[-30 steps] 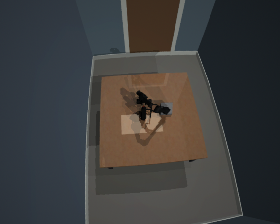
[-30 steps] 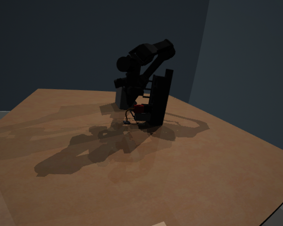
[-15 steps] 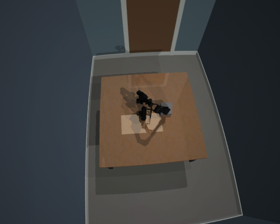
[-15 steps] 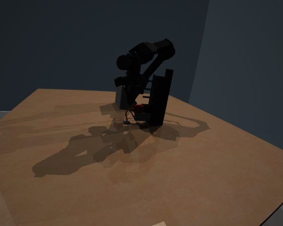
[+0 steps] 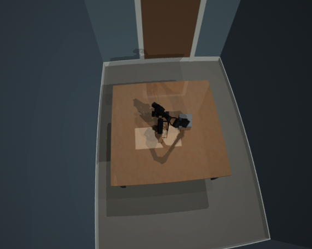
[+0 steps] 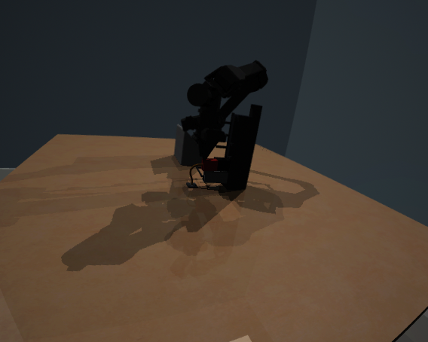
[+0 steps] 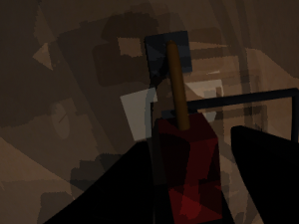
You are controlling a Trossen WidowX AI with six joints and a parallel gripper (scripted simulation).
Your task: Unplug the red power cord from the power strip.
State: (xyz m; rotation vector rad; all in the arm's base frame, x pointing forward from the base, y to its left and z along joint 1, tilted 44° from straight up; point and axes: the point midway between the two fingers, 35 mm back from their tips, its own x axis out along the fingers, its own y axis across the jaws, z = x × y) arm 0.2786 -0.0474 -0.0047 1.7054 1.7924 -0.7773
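My gripper tip is now 40 mm to the right of the red plug and 10 mm above it.
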